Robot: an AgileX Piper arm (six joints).
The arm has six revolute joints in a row. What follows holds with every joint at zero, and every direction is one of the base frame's. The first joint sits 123 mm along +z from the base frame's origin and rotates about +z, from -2.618 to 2.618 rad. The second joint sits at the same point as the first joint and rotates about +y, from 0 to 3.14 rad. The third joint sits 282.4 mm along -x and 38.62 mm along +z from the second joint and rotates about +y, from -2.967 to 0 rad. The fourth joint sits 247.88 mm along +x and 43.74 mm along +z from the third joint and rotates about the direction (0.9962, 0, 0.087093), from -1.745 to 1.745 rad. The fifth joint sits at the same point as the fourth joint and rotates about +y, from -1.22 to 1.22 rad. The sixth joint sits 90.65 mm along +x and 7.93 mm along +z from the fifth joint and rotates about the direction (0.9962, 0, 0.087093), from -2.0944 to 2.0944 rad. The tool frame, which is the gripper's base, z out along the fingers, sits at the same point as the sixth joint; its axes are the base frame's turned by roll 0, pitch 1.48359 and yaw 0 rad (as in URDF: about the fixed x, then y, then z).
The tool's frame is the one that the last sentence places.
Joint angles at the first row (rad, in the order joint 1, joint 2, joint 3, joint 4, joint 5, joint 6):
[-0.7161, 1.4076, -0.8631, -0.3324, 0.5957, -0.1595]
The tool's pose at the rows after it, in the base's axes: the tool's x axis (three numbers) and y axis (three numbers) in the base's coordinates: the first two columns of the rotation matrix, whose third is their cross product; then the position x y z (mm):
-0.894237 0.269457 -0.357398 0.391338 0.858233 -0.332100 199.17 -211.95 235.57
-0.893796 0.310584 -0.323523 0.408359 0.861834 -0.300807 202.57 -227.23 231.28
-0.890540 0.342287 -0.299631 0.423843 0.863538 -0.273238 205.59 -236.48 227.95
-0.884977 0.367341 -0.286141 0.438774 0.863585 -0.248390 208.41 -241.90 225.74
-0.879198 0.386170 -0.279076 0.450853 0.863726 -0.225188 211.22 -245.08 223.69
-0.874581 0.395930 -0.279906 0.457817 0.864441 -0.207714 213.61 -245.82 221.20
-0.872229 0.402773 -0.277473 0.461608 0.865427 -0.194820 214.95 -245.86 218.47
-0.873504 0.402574 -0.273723 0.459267 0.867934 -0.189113 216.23 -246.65 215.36
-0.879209 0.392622 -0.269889 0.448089 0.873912 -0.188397 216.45 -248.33 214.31
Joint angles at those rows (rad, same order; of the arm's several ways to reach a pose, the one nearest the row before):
[-0.7649, 1.4862, -0.9346, -0.2791, 0.6409, -0.2195]
[-0.7988, 1.5488, -0.9946, -0.2350, 0.6826, -0.2591]
[-0.8165, 1.5917, -1.0369, -0.2042, 0.7168, -0.2767]
[-0.8255, 1.6204, -1.0665, -0.1781, 0.7415, -0.2840]
[-0.8300, 1.6413, -1.0868, -0.1532, 0.7573, -0.2892]
[-0.8299, 1.6533, -1.0926, -0.1333, 0.7572, -0.2923]
[-0.8295, 1.6618, -1.0931, -0.1197, 0.7565, -0.2946]
[-0.8296, 1.6722, -1.0939, -0.1134, 0.7523, -0.3000]
[-0.8338, 1.6789, -1.0985, -0.1066, 0.7528, -0.3208]

